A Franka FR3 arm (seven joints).
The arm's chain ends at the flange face. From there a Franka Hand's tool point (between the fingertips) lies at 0.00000 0.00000 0.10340 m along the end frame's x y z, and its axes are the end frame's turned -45 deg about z.
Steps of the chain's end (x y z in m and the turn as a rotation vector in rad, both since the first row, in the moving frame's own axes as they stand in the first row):
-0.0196 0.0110 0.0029 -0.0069 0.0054 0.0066
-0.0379 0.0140 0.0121 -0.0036 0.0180 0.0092
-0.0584 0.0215 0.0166 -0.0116 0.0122 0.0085
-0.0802 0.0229 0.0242 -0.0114 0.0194 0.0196
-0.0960 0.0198 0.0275 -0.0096 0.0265 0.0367
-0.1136 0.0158 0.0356 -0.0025 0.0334 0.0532
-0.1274 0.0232 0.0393 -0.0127 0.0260 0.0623
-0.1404 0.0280 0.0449 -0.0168 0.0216 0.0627
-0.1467 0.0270 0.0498 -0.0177 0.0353 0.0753
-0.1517 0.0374 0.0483 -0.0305 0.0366 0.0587
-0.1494 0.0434 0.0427 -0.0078 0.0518 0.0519
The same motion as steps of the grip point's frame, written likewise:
-0.0218 -0.0052 0.0029 -0.0087 -0.0011 0.0066
-0.0357 -0.0153 0.0121 -0.0153 0.0102 0.0092
-0.0565 -0.0244 0.0166 -0.0168 0.0004 0.0085
-0.0723 -0.0383 0.0242 -0.0218 0.0057 0.0196
-0.0807 -0.0512 0.0275 -0.0255 0.0120 0.0367
-0.0893 -0.0665 0.0355 -0.0254 0.0218 0.0532
-0.1056 -0.0708 0.0393 -0.0274 0.0094 0.0623
-0.1188 -0.0767 0.0449 -0.0272 0.0034 0.0627
-0.1217 -0.0807 0.0497 -0.0375 0.0124 0.0753
-0.1334 -0.0759 0.0482 -0.0474 0.0043 0.0587
-0.1332 -0.0705 0.0426 -0.0421 0.0311 0.0519

